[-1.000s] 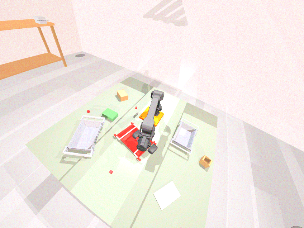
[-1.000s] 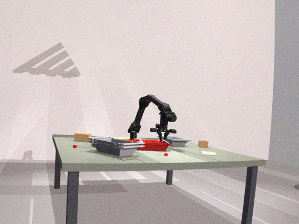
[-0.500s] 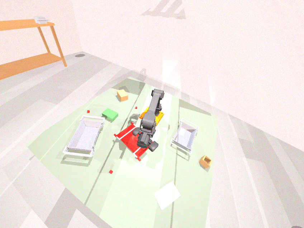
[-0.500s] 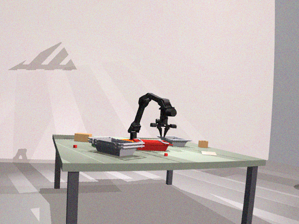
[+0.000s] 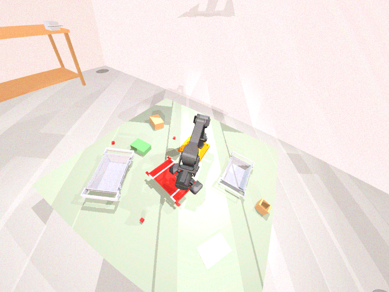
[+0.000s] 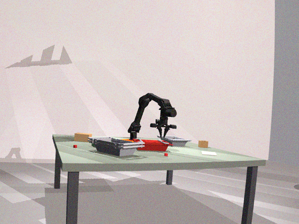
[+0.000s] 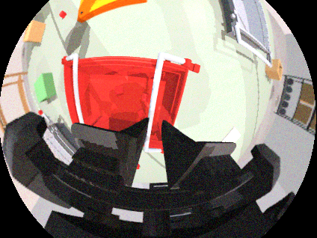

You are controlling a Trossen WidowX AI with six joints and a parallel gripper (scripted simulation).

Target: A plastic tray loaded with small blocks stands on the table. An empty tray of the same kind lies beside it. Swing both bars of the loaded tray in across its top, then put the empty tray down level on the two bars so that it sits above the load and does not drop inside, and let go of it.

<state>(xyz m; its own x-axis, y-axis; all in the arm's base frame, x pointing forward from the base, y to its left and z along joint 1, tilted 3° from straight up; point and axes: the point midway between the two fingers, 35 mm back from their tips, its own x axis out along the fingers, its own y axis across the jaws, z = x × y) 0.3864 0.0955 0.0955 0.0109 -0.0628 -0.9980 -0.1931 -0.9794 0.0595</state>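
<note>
Right now my gripper tip is 300 mm past the grey tray, 250 mm to the right of it and 40 mm above it. The rest, counted from my gripper tip: white sheet: 170 mm ahead, 300 mm to the left, 90 mm below; green block: 110 mm behind, 420 mm to the right, 70 mm below; red block: 40 mm behind, 80 mm to the right, 80 mm below.
</note>
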